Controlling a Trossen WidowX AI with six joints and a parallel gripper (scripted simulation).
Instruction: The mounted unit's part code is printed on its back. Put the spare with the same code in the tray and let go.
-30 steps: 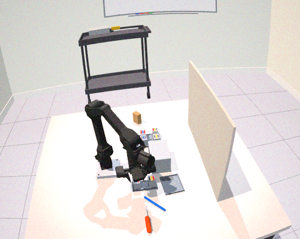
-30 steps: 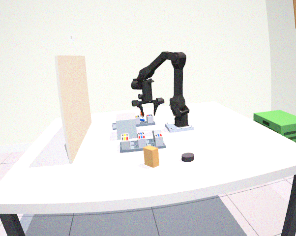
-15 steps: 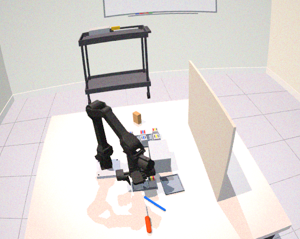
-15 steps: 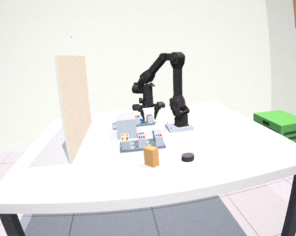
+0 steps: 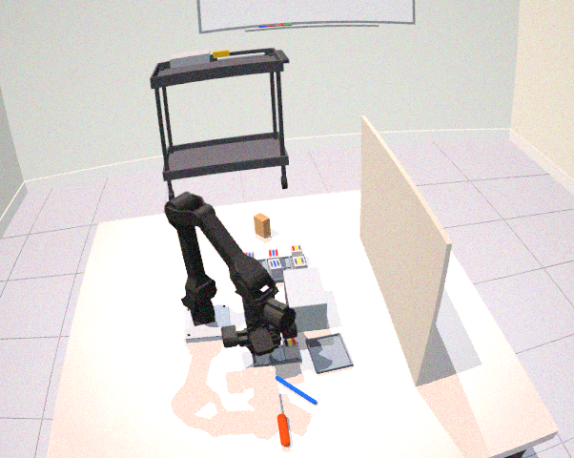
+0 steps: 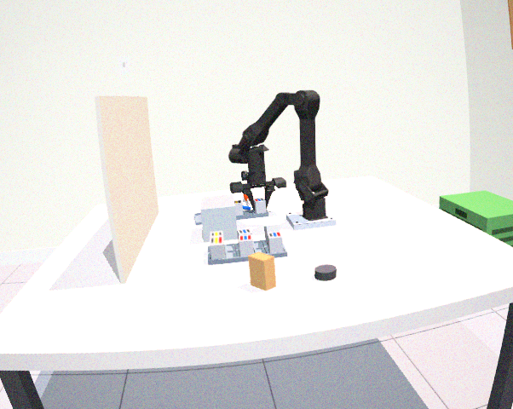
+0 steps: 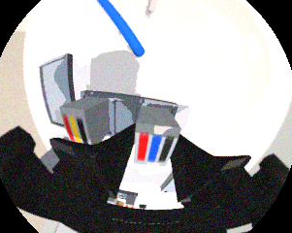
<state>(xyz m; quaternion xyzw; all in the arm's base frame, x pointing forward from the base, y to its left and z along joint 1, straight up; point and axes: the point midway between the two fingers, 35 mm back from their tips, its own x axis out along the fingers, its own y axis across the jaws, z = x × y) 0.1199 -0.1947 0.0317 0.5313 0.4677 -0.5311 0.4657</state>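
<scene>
The rack lies 4 cm ahead of my gripper tip, 1 cm to the right of it and 1 cm below it. Also, from my gripper tip: grey tray 17 cm ahead, 5 cm to the right, 1 cm below; blue stick 14 cm to the right, 4 cm ahead, 1 cm below; grey box-like unit 17 cm ahead, 14 cm to the left, 3 cm above.
</scene>
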